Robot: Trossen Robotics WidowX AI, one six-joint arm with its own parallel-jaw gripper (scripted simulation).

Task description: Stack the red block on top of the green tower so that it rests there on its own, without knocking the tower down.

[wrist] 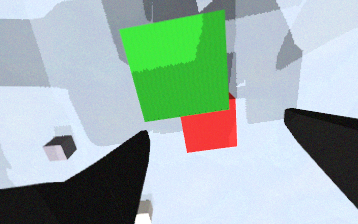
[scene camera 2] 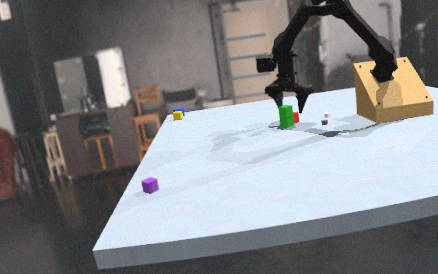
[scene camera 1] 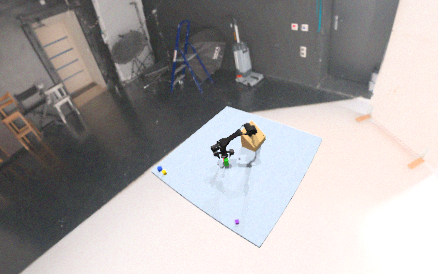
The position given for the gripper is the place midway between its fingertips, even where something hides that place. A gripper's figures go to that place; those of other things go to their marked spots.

The gripper (wrist: 214, 126) is 0.11 m from the lens. A red block (wrist: 214, 130): 0.12 m from the lens.
